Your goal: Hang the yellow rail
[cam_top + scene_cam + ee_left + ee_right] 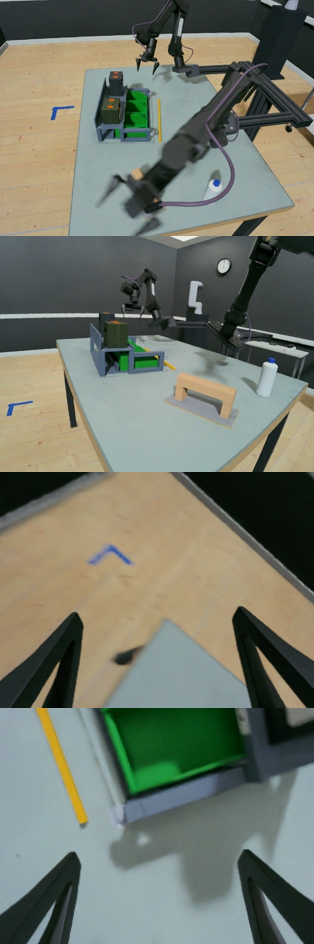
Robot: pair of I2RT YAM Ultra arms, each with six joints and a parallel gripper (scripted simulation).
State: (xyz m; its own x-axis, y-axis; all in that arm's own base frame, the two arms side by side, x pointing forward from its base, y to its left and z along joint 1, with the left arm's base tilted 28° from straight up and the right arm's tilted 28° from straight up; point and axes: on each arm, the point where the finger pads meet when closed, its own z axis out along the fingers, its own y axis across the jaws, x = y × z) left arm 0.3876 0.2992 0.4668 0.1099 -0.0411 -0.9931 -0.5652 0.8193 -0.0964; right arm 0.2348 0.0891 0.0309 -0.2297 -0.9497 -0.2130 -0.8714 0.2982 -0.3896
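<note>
Right now my right hand is 22 cm to the right of the yellow rail, 19 cm above it and 5 cm past it. The rest, counted from my right hand: blue-grey shelf (18 cm to the left, 13 cm below, 13 cm ahead); white bottle (75 cm to the left, 15 cm behind, 13 cm below).
</note>
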